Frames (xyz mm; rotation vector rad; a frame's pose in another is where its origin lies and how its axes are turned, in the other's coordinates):
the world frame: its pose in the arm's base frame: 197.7 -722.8 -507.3 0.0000 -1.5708 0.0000
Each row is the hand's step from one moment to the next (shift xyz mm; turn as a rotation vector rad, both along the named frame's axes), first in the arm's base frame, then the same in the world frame.
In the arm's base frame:
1: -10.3 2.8 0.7 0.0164 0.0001 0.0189
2: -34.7 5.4 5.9 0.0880 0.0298 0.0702
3: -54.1 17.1 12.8 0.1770 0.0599 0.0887
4: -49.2 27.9 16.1 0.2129 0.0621 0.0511
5: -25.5 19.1 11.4 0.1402 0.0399 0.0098
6: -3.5 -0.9 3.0 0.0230 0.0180 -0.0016
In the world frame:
1: 0.7 2.8 10.3 0.0189 0.0001 -0.0164
2: 5.9 5.4 34.7 0.0702 0.0298 -0.0880
3: 12.8 17.1 54.1 0.0887 0.0599 -0.1770
4: 16.1 27.9 49.2 0.0511 0.0621 -0.2129
5: 11.4 19.1 25.5 0.0098 0.0399 -0.1402
6: 3.0 -0.9 3.5 -0.0016 0.0180 -0.0230

